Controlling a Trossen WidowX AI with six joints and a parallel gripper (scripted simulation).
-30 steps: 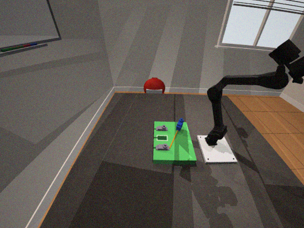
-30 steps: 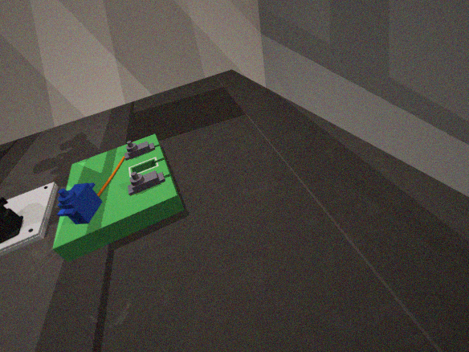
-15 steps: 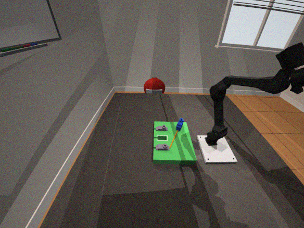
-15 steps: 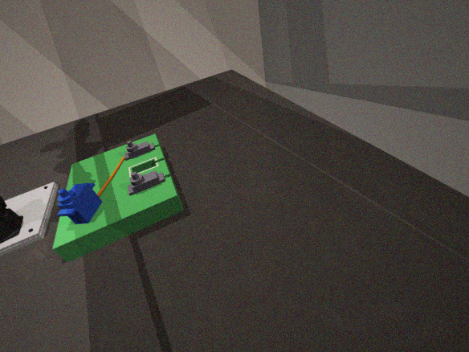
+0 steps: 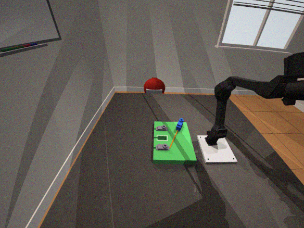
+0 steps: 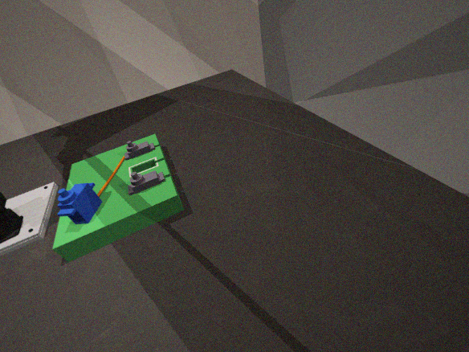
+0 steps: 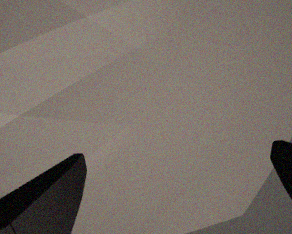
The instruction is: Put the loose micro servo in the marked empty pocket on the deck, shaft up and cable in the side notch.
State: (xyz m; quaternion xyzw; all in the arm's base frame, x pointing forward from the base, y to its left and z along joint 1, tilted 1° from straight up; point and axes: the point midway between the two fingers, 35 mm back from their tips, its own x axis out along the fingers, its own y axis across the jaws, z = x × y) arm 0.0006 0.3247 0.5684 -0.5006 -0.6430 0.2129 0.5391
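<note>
Right now the green deck is 22 cm ahead of my gripper tip, 38 cm to the right of it and 58 cm below it.
</note>
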